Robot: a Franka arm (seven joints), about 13 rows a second.
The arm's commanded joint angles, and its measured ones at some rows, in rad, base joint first. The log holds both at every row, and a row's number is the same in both.
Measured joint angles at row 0:
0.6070 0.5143 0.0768 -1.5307 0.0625 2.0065 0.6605
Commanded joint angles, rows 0 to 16:
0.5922 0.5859 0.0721 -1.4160 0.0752 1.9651 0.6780
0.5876 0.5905 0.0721 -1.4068 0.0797 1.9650 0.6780
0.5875 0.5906 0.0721 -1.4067 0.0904 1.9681 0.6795
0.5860 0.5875 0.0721 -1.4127 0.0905 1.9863 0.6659
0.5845 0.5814 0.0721 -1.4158 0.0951 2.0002 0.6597
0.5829 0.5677 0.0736 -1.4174 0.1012 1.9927 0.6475
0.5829 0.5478 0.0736 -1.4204 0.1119 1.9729 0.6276
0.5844 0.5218 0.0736 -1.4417 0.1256 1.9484 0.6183
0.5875 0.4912 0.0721 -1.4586 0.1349 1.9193 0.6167
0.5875 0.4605 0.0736 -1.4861 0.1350 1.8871 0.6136
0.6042 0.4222 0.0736 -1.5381 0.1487 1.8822 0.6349
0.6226 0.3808 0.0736 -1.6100 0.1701 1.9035 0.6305
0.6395 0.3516 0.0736 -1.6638 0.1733 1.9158 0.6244
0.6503 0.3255 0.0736 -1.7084 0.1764 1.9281 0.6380
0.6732 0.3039 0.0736 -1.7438 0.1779 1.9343 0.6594
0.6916 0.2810 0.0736 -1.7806 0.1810 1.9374 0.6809
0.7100 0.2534 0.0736 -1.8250 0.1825 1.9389 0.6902
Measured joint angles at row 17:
0.6876 0.3406 0.0748 -1.6939 0.1543 1.8975 0.6708
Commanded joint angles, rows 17 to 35:
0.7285 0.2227 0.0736 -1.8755 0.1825 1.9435 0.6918
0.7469 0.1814 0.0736 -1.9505 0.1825 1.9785 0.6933
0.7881 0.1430 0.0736 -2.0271 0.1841 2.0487 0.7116
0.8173 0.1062 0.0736 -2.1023 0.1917 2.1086 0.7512
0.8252 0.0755 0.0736 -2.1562 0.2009 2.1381 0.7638
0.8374 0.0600 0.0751 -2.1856 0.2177 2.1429 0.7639
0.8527 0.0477 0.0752 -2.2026 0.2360 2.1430 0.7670
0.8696 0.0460 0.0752 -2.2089 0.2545 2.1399 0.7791
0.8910 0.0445 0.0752 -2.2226 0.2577 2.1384 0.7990
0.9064 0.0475 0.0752 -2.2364 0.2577 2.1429 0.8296
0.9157 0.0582 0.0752 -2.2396 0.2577 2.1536 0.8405
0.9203 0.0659 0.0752 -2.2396 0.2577 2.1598 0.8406
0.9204 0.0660 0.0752 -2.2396 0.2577 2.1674 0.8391
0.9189 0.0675 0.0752 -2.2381 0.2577 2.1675 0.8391
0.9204 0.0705 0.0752 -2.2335 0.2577 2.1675 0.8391
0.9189 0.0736 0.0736 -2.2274 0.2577 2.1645 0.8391
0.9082 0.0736 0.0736 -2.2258 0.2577 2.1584 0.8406
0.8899 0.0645 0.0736 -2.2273 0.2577 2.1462 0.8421
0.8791 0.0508 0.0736 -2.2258 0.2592 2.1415 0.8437
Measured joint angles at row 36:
0.9086 0.0754 0.0699 -2.2218 0.2331 2.1426 0.8345
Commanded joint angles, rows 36 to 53:
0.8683 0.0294 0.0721 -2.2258 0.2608 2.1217 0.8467
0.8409 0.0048 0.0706 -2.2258 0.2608 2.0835 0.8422
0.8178 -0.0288 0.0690 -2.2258 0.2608 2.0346 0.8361
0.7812 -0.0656 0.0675 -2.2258 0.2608 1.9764 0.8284
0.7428 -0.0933 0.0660 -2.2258 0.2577 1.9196 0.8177
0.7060 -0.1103 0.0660 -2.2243 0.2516 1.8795 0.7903
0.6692 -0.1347 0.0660 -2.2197 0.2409 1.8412 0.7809
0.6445 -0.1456 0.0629 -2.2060 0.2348 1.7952 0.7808
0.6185 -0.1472 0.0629 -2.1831 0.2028 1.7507 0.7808
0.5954 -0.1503 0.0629 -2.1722 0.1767 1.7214 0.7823
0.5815 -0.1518 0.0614 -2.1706 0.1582 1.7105 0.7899
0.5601 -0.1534 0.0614 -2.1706 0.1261 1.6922 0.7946
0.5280 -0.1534 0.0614 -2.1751 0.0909 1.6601 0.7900
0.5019 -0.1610 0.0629 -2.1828 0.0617 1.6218 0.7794
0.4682 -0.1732 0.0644 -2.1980 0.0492 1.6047 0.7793
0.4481 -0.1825 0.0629 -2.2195 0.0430 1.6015 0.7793
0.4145 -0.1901 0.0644 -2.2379 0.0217 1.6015 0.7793
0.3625 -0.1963 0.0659 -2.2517 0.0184 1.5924 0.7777
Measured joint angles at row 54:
0.4348 -0.1522 0.0558 -2.2037 0.0421 1.6047 0.7996
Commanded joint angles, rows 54 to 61:
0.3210 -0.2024 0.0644 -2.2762 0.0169 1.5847 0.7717
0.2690 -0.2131 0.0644 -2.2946 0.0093 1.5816 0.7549
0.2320 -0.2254 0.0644 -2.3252 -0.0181 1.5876 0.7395
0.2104 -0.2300 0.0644 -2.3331 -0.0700 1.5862 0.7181
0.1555 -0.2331 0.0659 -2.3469 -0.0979 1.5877 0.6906
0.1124 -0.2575 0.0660 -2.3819 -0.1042 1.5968 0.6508
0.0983 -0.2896 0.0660 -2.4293 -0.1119 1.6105 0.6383
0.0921 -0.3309 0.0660 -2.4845 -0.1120 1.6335 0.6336
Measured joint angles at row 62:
0.1160 -0.2210 0.0532 -2.3672 -0.0923 1.5920 0.6620
